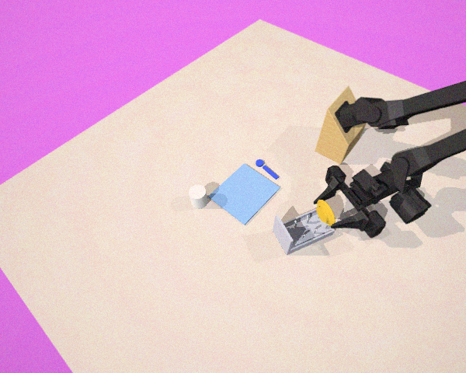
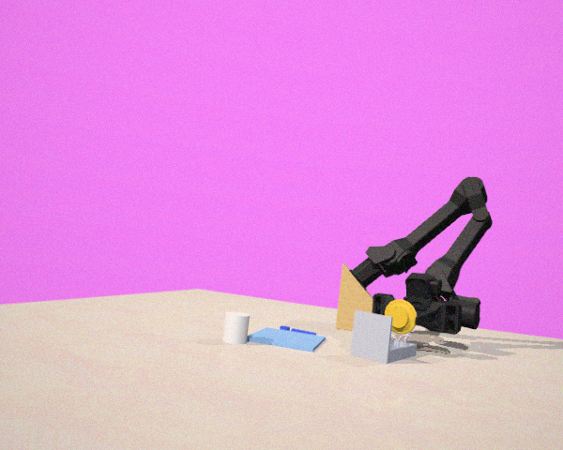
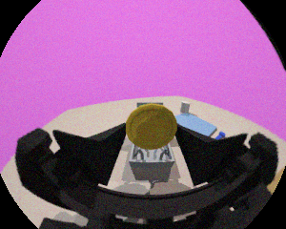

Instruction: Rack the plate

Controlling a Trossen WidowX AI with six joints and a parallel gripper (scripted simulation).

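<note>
The grey dish rack is 5 cm below my gripper tip, 3 cm ahead of it and 2 cm to the right of it. Also, from my gripper tip: light blue mat (21 cm to the right, 7 cm below, 3 cm ahead); then blue spoon (21 cm to the right, 8 cm behind, 7 cm below); then yellow plate (1 cm behind).
</note>
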